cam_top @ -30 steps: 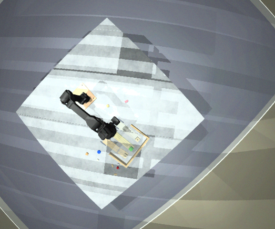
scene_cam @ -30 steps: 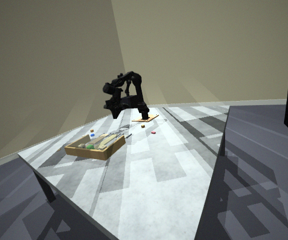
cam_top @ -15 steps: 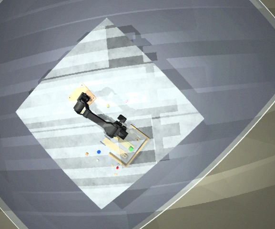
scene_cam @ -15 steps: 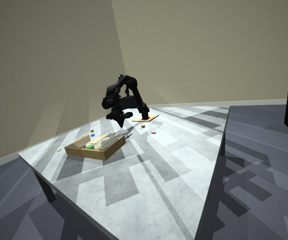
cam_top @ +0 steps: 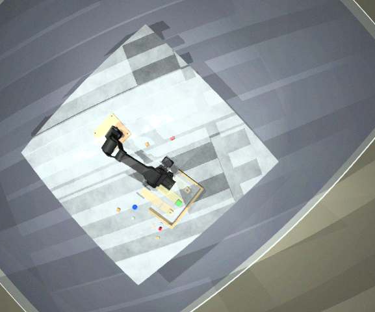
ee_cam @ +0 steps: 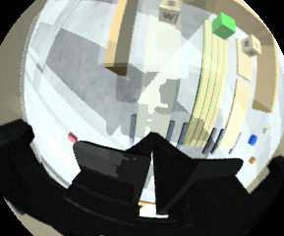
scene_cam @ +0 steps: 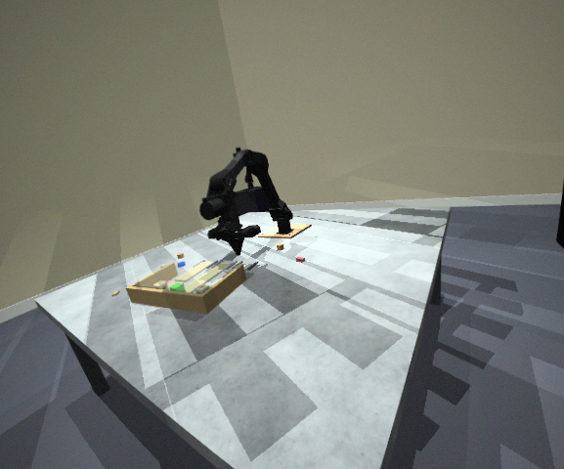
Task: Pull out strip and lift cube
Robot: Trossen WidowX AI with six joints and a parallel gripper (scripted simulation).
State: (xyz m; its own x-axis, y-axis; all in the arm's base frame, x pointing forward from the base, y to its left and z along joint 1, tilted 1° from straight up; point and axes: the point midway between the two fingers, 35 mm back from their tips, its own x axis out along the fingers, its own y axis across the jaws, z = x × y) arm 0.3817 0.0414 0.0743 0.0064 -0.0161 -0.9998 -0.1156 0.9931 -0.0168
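The pale strip is 90 mm ahead of my gripper tip, 10 mm to the left of it and 50 mm below it. Round my gripper tip: blue disc 20 mm ahead, 310 mm to the right, 50 mm below; red piece 240 mm ahead, 300 mm to the right, 40 mm below; pink block 100 mm behind, 190 mm to the left, 50 mm below.
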